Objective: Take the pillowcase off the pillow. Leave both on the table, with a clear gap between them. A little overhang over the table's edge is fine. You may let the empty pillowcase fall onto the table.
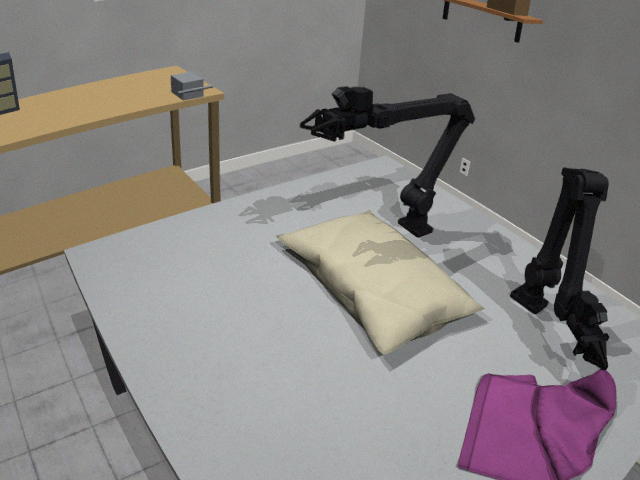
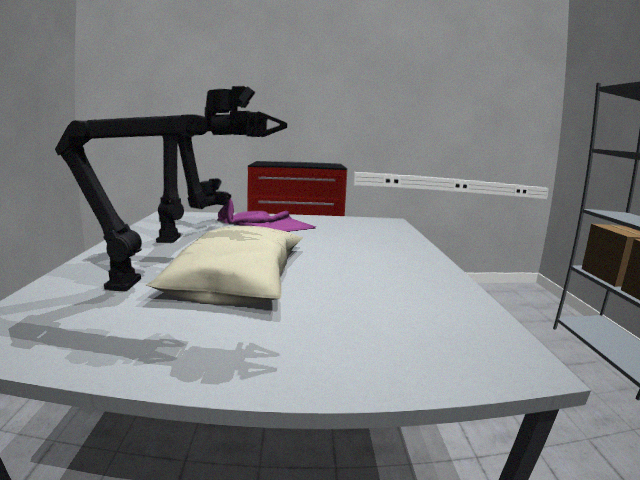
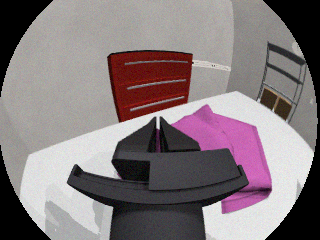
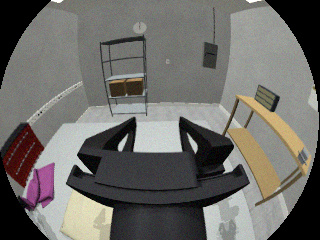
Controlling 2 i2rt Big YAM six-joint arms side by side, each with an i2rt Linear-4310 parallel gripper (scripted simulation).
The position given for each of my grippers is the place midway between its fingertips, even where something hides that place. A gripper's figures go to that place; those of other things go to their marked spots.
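Labels:
There's a magenta pillowcase (image 1: 514,421) at 1.43 m from the lens, and my left gripper (image 1: 606,368) is 1.49 m from the lens. My right gripper (image 1: 305,128) is 1.50 m from the lens, while a cream pillow (image 1: 396,292) sits 1.52 m from the lens.

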